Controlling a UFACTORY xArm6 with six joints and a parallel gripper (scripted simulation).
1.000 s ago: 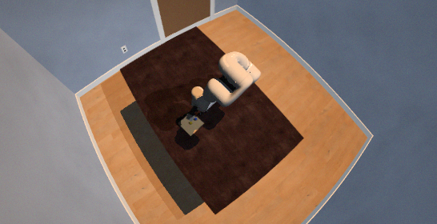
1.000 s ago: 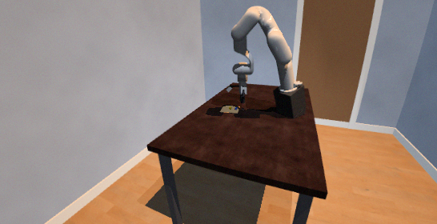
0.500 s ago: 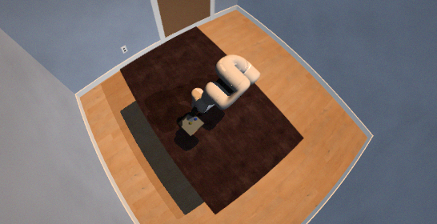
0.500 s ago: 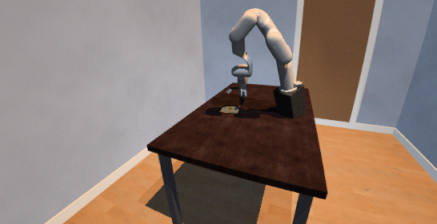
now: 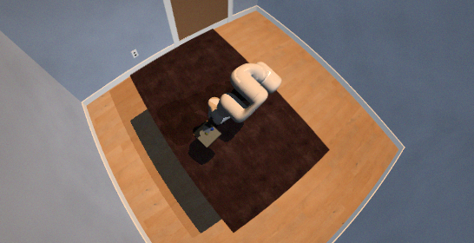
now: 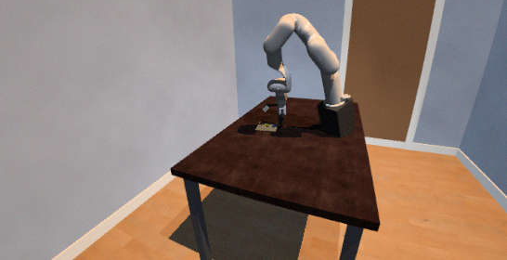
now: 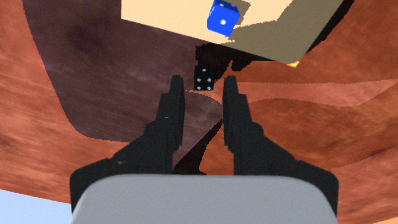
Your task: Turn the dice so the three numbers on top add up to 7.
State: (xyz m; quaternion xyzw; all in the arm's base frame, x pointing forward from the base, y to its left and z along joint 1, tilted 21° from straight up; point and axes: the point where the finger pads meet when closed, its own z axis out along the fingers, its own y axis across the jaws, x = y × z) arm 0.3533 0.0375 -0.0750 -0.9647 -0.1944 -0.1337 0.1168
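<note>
Now: the black die 40 mm below my hand and 10 mm behind it. From my hand the other things lie so: mat: 90 mm ahead, 50 mm below, 10 mm to the left; blue die: 50 mm ahead, 40 mm below, 10 mm to the left; yellow die: 90 mm ahead, 40 mm below, 10 mm to the left.
</note>
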